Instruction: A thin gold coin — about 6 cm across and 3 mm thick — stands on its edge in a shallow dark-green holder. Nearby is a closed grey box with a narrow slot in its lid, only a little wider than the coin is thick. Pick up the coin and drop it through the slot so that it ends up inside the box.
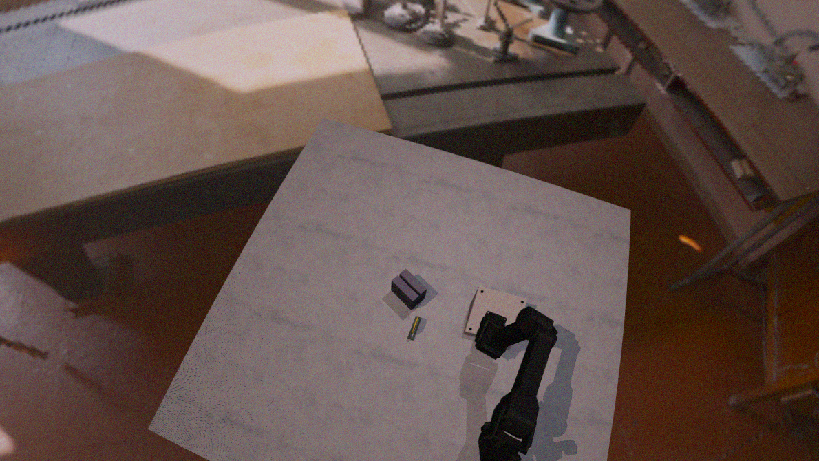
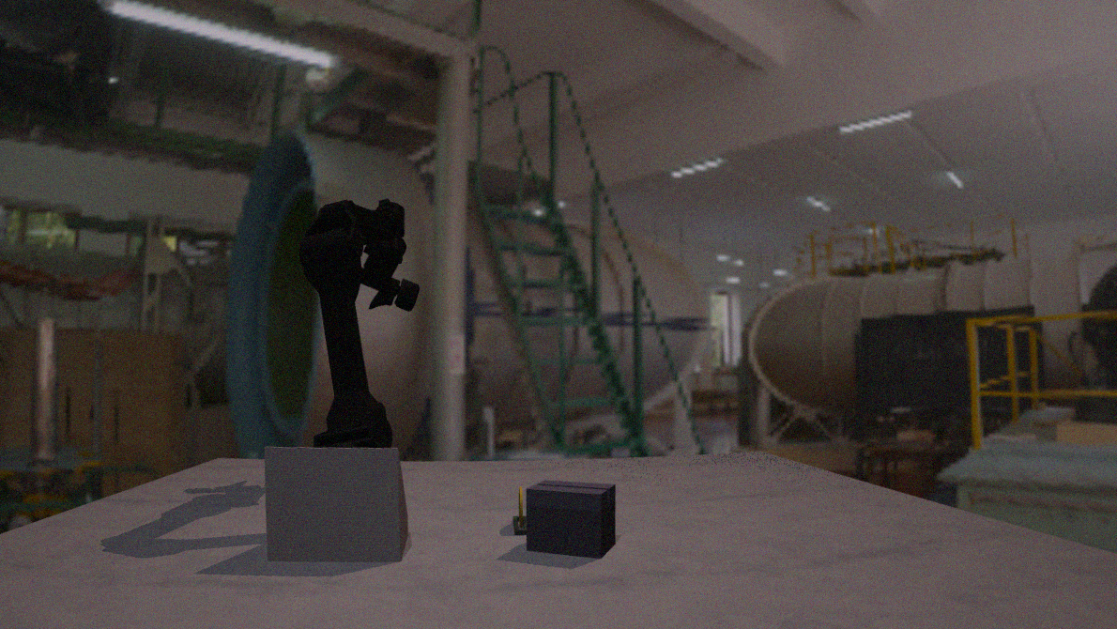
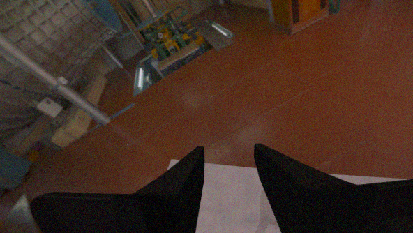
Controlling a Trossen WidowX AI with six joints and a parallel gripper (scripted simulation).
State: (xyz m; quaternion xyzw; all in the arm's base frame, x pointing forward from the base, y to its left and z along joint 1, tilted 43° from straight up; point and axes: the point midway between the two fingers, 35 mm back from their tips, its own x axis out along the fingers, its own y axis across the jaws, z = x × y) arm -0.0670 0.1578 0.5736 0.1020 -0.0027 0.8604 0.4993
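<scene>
My gripper tip is now 46 cm to the left of the coin, 32 cm short of it and 32 cm above it.
</scene>
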